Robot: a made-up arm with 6 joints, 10 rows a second.
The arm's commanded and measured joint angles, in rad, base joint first. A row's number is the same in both.
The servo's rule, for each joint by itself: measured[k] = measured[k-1] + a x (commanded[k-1-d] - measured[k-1]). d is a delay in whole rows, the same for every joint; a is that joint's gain. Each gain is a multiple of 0.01, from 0.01 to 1. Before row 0 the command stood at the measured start. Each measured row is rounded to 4 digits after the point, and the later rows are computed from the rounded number. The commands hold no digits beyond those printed.
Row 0, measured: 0.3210 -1.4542 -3.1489 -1.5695 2.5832 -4.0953
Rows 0 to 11, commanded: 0.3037 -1.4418 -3.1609 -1.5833 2.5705 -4.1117; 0.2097 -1.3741 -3.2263 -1.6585 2.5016 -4.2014; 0.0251 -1.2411 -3.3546 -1.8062 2.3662 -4.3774; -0.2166 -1.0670 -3.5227 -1.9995 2.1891 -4.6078; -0.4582 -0.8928 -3.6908 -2.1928 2.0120 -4.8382; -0.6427 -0.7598 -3.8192 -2.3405 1.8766 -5.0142; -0.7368 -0.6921 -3.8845 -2.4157 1.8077 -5.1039; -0.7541 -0.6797 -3.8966 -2.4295 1.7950 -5.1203; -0.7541 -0.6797 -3.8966 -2.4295 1.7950 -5.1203; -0.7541 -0.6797 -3.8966 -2.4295 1.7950 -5.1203; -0.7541 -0.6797 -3.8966 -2.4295 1.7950 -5.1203; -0.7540 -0.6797 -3.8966 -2.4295 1.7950 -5.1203
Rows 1 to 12, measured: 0.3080 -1.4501 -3.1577 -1.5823 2.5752 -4.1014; 0.2343 -1.4250 -3.2078 -1.6532 2.5288 -4.1384; 0.0774 -1.3643 -3.3150 -1.7955 2.4264 -4.2268; -0.1431 -1.2662 -3.4666 -1.9852 2.2769 -4.3678; -0.3794 -1.1430 -3.6303 -2.1783 2.1100 -4.5418; -0.5769 -1.0165 -3.7682 -2.3291 1.9630 -4.7166; -0.6968 -0.9094 -3.8531 -2.4096 1.8652 -4.8599; -0.7398 -0.8336 -3.8849 -2.4281 1.8210 -4.9562; -0.7505 -0.7828 -3.8934 -2.4294 1.8046 -5.0169; -0.7532 -0.7488 -3.8957 -2.4295 1.7986 -5.0552; -0.7539 -0.7260 -3.8964 -2.4295 1.7963 -5.0793; -0.7540 -0.7107 -3.8965 -2.4295 1.7955 -5.0945
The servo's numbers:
d 0
a 0.75 0.33 0.73 0.93 0.63 0.37

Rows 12 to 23, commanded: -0.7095 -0.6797 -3.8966 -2.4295 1.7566 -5.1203; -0.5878 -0.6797 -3.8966 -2.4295 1.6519 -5.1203; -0.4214 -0.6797 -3.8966 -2.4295 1.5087 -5.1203; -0.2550 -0.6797 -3.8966 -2.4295 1.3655 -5.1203; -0.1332 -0.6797 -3.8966 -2.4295 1.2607 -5.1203; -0.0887 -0.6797 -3.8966 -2.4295 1.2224 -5.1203; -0.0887 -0.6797 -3.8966 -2.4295 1.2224 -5.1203; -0.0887 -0.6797 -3.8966 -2.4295 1.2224 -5.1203; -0.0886 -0.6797 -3.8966 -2.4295 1.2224 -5.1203; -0.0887 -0.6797 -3.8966 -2.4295 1.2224 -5.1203; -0.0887 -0.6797 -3.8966 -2.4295 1.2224 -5.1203; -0.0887 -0.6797 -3.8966 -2.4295 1.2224 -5.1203
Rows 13 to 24, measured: -0.7206 -0.7005 -3.8966 -2.4295 1.7710 -5.1040; -0.6210 -0.6936 -3.8966 -2.4295 1.6960 -5.1100; -0.4713 -0.6890 -3.8966 -2.4295 1.5780 -5.1138; -0.3091 -0.6859 -3.8966 -2.4295 1.4441 -5.1162; -0.1772 -0.6839 -3.8966 -2.4295 1.3286 -5.1177; -0.1108 -0.6825 -3.8966 -2.4295 1.2617 -5.1187; -0.0942 -0.6816 -3.8966 -2.4295 1.2369 -5.1193; -0.0901 -0.6810 -3.8966 -2.4295 1.2278 -5.1197; -0.0890 -0.6806 -3.8966 -2.4295 1.2244 -5.1199; -0.0888 -0.6803 -3.8966 -2.4295 1.2231 -5.1200; -0.0887 -0.6801 -3.8966 -2.4295 1.2227 -5.1201; -0.0887 -0.6800 -3.8966 -2.4295 1.2225 -5.1202
